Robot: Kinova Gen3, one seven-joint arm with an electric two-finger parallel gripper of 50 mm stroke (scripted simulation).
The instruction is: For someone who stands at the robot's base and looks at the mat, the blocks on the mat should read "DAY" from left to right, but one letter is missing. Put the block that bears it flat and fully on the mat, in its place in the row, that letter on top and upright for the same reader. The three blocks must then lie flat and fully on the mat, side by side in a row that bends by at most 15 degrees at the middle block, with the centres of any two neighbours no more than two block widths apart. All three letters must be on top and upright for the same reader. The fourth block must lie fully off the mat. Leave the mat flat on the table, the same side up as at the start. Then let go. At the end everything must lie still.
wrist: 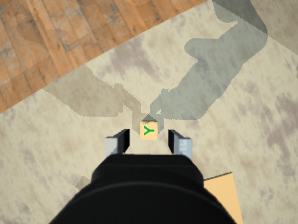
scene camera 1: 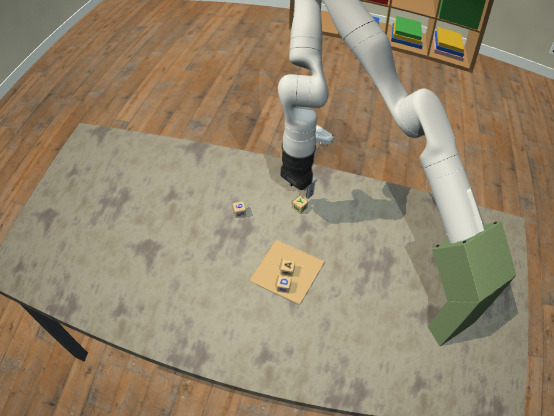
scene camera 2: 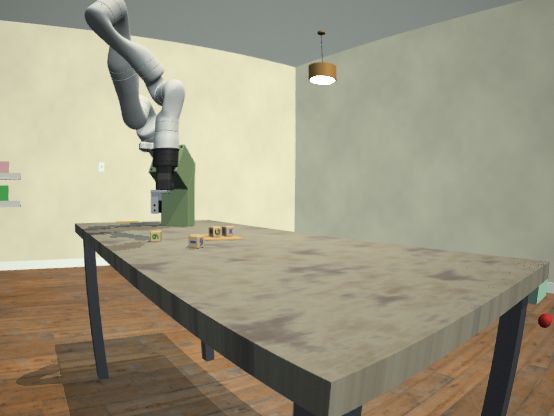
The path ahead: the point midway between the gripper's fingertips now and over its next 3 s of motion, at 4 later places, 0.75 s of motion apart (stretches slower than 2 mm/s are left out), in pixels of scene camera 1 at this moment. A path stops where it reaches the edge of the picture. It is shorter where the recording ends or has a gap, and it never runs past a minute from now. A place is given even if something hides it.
My gripper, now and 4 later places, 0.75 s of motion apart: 301, 189; 299, 197; 300, 199; 298, 204; 300, 207
